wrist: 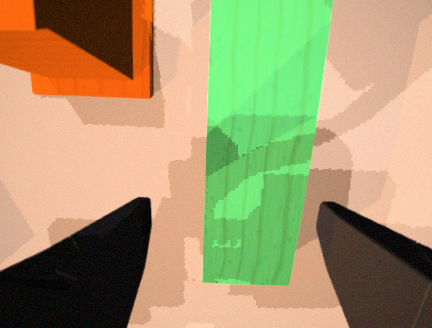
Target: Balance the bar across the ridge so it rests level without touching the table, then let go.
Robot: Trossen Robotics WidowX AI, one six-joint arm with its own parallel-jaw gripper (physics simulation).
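Places are measured from the arm's base along level axes (x down, y back, z left), in millimetres.
Where they show: gripper, between the fingertips: (235, 213).
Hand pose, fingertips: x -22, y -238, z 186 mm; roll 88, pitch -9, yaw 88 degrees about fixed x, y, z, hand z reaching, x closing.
Note:
Each offset is from my fingertips to the centre of the thing. "pt": to the spot under its first point. Level surfaces: height alone.
The bar @(dx +14, dy +14, dz -49 mm) (265, 75) is a long green plank with wood grain. It runs from the top edge down to a near end low in the middle of the wrist view, and it looks wider toward the top. An orange wooden block @(pt dx +18, dy -43, dz -41 mm) (92, 87) with a dark face, apparently the ridge, shows in part at the upper left. The bar is to its right, with a gap between them in this view. My gripper (235, 213) is open, with one dark finger on each side of the bar's near end and a gap on both sides. The bar's far end is out of view.
The pale tabletop @(dx +22 mm) (110, 155) shows around the bar and the block. Blocky shadows fall on the table and across the near part of the bar. The orange block stands forward of my left finger, cut off by the top and left edges.

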